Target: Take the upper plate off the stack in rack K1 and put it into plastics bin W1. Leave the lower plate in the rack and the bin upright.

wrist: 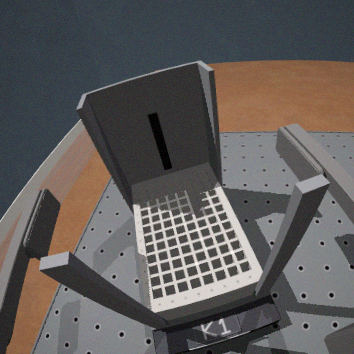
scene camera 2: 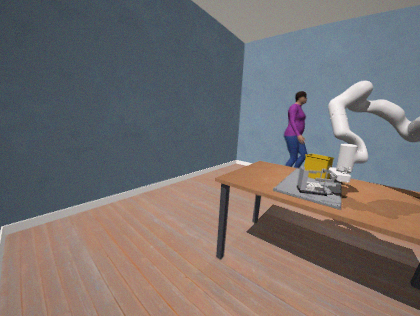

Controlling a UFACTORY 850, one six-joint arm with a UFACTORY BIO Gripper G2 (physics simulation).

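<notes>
Rack K1 (scene camera 2: 302,178) (wrist: 125,140) is dark grey, with a tall slotted back panel, two front posts and a K1 label. A white plate with a grid of square wells (wrist: 200,250) lies flat in it; its pale shape (scene camera 2: 314,185) is small in the scene view. The lower plate cannot be told apart beneath it. My gripper (scene camera 2: 336,180) (wrist: 171,187) is open and empty. In the wrist view its fingers stand wide, one on each side of the rack, apart from the plate. The yellow bin W1 (scene camera 2: 318,166) stands upright behind the rack; it does not show in the wrist view.
The rack stands on a grey perforated board (scene camera 2: 286,189) (wrist: 255,155) on the wooden table (scene camera 2: 240,175) (wrist: 280,95). The rack's front posts (wrist: 295,225) rise between my fingers. A person (scene camera 2: 296,125) in a purple top is behind the table.
</notes>
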